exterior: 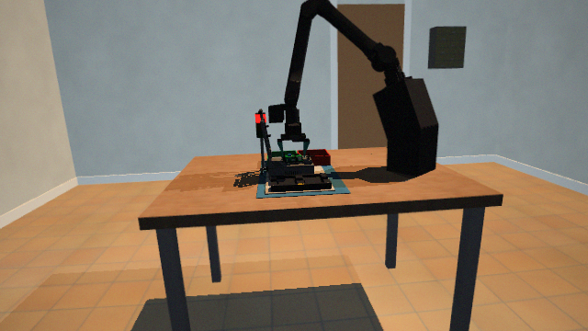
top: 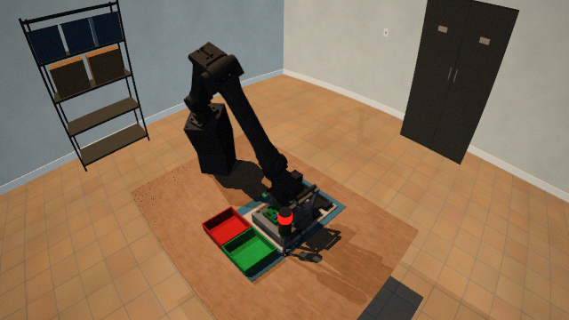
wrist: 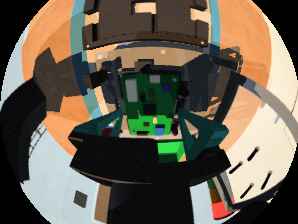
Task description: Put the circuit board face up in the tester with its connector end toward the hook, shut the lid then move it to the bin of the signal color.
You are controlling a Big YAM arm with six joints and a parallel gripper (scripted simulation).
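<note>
Now: hand right at the green circuit board. The rest, counted from my hand: green bin (1 cm behind, 20 cm to the right, 6 cm below); then tester lid (11 cm ahead, 3 cm to the right, 11 cm above); then red bin (15 cm behind, 17 cm to the right, 6 cm below).
</note>
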